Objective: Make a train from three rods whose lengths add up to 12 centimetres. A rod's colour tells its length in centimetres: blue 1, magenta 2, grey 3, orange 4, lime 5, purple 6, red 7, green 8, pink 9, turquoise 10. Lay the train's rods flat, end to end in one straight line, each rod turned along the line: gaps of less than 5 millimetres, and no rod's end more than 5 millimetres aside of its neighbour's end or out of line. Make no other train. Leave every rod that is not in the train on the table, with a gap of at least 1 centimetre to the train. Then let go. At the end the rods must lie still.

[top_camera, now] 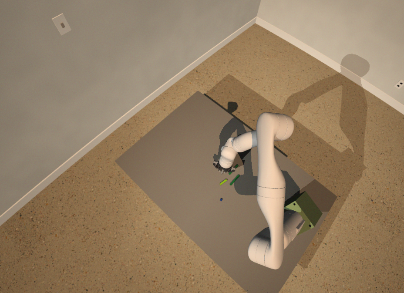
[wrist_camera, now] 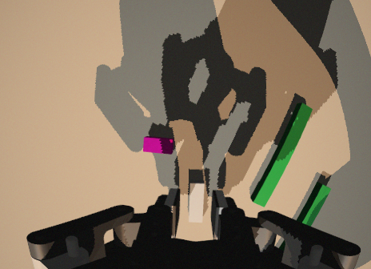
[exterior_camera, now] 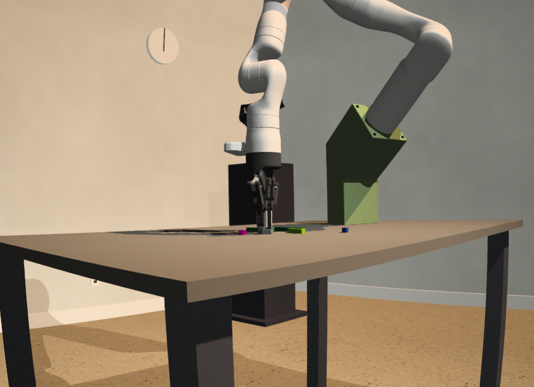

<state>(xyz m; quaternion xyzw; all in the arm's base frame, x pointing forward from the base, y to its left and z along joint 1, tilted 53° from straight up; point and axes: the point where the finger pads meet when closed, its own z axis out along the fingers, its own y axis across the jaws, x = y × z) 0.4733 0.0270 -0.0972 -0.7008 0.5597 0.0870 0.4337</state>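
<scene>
Now: hand 30 mm above the grey rod. Also, from my hand: magenta rod: 40 mm ahead, 30 mm to the right, 30 mm below; then lime rod: 50 mm behind, 50 mm to the left, 30 mm below; then green rod: 40 mm behind, 60 mm to the right, 30 mm below.
</scene>
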